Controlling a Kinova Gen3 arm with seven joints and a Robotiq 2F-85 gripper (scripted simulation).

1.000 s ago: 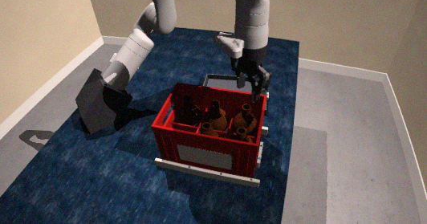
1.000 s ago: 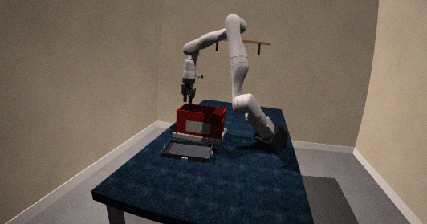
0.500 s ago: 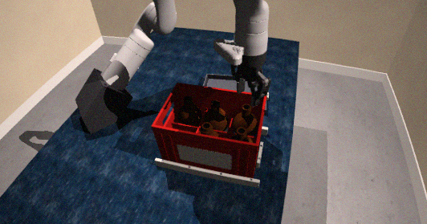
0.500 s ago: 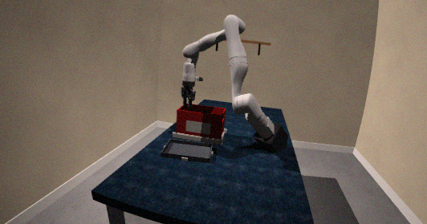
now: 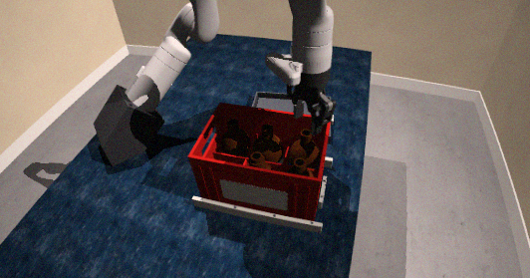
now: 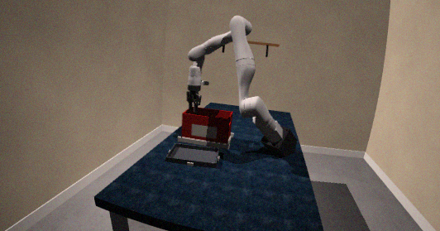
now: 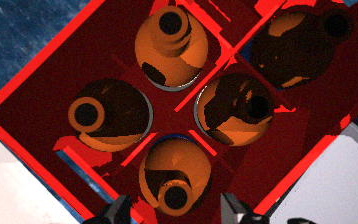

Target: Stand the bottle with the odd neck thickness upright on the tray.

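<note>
The crate lies 12 cm below my hand, 7 cm to the right of it and 7 cm behind it. The rest, counted from my hand: grey tray 19 cm to the left, 19 cm below, 15 cm behind.
</note>
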